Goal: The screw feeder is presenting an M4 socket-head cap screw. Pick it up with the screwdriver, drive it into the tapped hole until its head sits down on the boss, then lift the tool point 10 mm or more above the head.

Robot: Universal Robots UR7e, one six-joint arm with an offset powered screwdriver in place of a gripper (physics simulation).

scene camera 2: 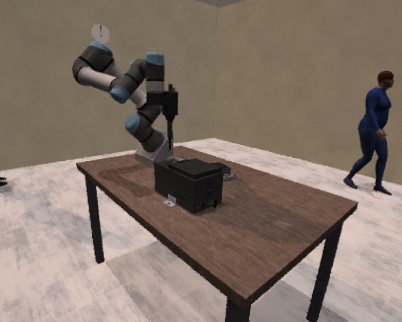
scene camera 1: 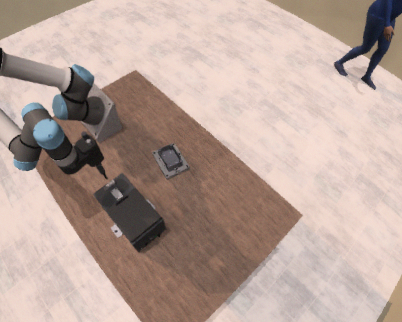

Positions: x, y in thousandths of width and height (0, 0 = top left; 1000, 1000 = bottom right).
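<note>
I can see a black screw feeder (scene camera 2: 484, 592), and scene camera 1 gives me the feeder too (scene camera 1: 262, 616).
</note>
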